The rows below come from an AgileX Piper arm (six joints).
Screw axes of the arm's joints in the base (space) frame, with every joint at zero. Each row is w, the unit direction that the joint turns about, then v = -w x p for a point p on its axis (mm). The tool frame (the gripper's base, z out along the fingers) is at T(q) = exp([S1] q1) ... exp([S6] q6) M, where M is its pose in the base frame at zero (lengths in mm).
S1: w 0 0 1 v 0 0 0
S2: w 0 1 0 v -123 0 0
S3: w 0 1 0 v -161.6 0 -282.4
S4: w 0.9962 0 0.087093 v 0 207.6 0
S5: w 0 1 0 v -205.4 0 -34.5
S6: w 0.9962 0 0.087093 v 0 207.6 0
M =
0.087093 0 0.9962 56.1
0 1 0 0
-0.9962 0 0.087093 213.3
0 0 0 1
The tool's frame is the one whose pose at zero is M.
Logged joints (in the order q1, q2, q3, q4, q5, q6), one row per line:
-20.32, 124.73, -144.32, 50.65, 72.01, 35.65
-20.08, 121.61, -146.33, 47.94, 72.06, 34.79
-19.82, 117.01, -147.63, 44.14, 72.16, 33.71
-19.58, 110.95, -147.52, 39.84, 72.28, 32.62
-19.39, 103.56, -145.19, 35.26, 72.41, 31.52
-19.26, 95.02, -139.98, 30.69, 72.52, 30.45
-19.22, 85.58, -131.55, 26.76, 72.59, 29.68
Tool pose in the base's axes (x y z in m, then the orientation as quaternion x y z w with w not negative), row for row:
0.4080, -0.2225, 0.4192, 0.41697, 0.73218, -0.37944, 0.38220
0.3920, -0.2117, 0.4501, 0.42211, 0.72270, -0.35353, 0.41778
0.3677, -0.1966, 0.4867, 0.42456, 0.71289, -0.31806, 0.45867
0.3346, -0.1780, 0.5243, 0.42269, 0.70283, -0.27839, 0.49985
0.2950, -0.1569, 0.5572, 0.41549, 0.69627, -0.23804, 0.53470
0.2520, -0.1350, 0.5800, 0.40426, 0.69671, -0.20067, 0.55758
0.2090, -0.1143, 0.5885, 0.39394, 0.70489, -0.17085, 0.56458
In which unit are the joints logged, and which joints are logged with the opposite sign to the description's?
The joints are logged in degrees. Opposite sign: q4.
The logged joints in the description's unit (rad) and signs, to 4 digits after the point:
-0.3547, 2.1769, -2.5189, -0.8840, 1.2568, 0.6222
-0.3505, 2.1225, -2.5539, -0.8367, 1.2577, 0.6072
-0.3459, 2.0422, -2.5766, -0.7704, 1.2594, 0.5884
-0.3417, 1.9364, -2.5747, -0.6953, 1.2615, 0.5693
-0.3384, 1.8075, -2.5340, -0.6154, 1.2638, 0.5501
-0.3362, 1.6584, -2.4431, -0.5356, 1.2657, 0.5315
-0.3355, 1.4937, -2.2960, -0.4671, 1.2669, 0.5180

